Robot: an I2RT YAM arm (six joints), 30 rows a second.
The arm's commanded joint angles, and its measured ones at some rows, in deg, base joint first. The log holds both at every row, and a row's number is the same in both.
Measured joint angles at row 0:
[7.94, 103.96, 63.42, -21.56, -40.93, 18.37]
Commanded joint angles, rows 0 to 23:
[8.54, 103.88, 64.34, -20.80, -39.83, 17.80]
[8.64, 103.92, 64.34, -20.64, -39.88, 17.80]
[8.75, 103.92, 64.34, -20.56, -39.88, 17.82]
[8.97, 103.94, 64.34, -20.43, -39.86, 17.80]
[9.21, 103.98, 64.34, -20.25, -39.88, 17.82]
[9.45, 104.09, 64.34, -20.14, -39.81, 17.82]
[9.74, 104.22, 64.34, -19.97, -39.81, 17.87]
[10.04, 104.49, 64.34, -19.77, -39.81, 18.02]
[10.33, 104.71, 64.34, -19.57, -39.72, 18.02]
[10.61, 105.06, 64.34, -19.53, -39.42, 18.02]
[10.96, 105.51, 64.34, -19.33, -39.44, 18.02]
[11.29, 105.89, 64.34, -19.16, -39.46, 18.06]
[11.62, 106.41, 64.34, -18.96, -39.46, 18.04]
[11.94, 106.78, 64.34, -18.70, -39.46, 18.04]
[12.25, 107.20, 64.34, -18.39, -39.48, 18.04]
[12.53, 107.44, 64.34, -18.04, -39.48, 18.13]
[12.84, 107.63, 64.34, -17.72, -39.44, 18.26]
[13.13, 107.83, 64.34, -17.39, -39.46, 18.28]
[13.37, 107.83, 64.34, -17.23, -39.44, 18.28]
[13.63, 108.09, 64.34, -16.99, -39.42, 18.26]
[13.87, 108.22, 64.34, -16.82, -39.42, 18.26]
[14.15, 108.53, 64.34, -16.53, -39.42, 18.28]
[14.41, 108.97, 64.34, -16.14, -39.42, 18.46]
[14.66, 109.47, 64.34, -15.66, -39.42, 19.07]
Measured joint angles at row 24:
[13.74, 108.38, 63.42, -17.08, -38.52, 18.44]
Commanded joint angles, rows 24 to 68:
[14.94, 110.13, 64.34, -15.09, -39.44, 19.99]
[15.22, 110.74, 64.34, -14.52, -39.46, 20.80]
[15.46, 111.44, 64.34, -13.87, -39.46, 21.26]
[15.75, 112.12, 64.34, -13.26, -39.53, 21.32]
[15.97, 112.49, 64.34, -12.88, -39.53, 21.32]
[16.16, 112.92, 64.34, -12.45, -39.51, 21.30]
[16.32, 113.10, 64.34, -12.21, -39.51, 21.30]
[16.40, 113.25, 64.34, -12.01, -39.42, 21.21]
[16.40, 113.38, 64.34, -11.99, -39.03, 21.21]
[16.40, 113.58, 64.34, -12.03, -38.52, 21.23]
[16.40, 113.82, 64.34, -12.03, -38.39, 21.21]
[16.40, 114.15, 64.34, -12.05, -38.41, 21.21]
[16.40, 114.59, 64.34, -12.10, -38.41, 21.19]
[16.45, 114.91, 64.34, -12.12, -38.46, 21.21]
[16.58, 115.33, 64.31, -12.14, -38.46, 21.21]
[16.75, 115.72, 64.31, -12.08, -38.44, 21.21]
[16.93, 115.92, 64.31, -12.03, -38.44, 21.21]
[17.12, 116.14, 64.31, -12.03, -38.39, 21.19]
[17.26, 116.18, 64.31, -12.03, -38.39, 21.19]
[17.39, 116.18, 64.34, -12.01, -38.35, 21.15]
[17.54, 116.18, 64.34, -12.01, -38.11, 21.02]
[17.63, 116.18, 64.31, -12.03, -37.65, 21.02]
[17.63, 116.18, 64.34, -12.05, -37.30, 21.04]
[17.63, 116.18, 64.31, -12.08, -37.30, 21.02]
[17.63, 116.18, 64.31, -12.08, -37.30, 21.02]
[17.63, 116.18, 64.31, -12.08, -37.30, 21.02]
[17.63, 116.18, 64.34, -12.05, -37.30, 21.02]
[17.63, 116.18, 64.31, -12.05, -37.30, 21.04]
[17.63, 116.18, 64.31, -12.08, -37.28, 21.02]
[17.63, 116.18, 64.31, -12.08, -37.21, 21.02]
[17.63, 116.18, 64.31, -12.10, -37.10, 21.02]
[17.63, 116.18, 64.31, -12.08, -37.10, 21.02]
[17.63, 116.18, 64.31, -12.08, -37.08, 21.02]
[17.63, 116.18, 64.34, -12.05, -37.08, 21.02]
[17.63, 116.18, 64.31, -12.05, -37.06, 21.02]
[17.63, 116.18, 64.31, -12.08, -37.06, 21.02]
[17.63, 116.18, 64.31, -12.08, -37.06, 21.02]
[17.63, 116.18, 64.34, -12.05, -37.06, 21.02]
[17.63, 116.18, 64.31, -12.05, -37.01, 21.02]
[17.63, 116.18, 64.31, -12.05, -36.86, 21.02]
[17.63, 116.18, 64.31, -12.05, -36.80, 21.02]
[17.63, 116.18, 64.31, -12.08, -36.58, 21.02]
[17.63, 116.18, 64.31, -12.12, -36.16, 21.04]
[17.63, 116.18, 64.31, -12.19, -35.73, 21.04]
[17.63, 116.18, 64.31, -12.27, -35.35, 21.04]
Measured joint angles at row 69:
[17.34, 115.90, 63.75, -12.53, -36.53, 21.45]
